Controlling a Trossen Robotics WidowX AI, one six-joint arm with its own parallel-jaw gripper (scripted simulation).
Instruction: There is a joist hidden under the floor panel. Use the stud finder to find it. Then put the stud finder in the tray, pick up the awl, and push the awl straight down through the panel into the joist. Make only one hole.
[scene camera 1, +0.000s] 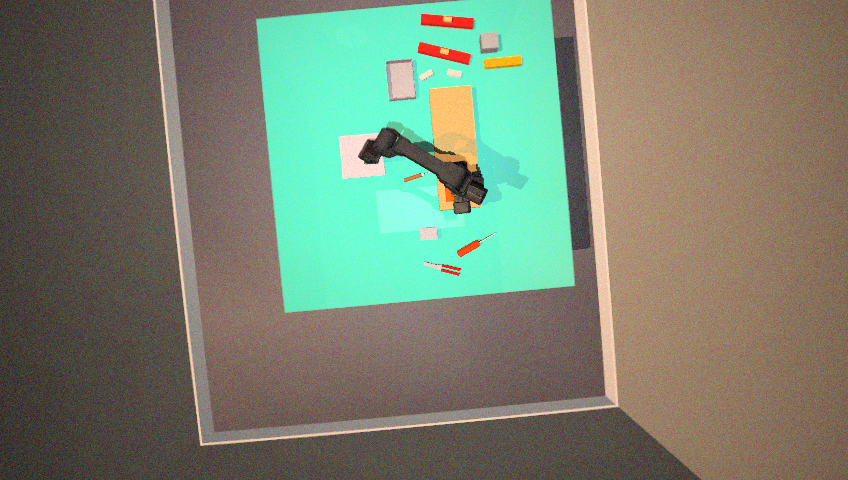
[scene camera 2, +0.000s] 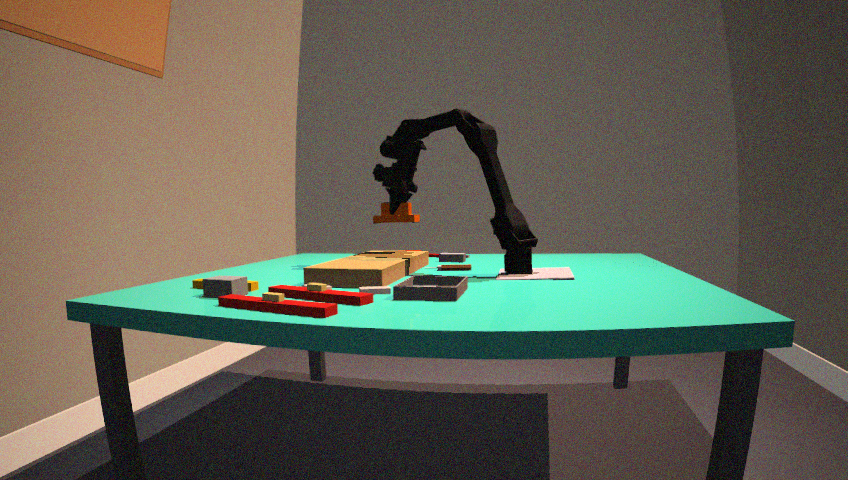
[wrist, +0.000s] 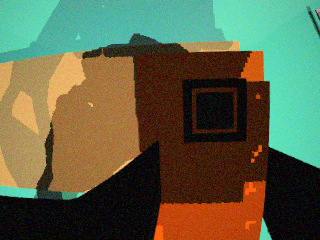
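My gripper (scene camera 2: 393, 214), also (wrist: 202, 147). Stud finder (wrist: 209, 110). Grey tray (scene camera 1: 400, 79).
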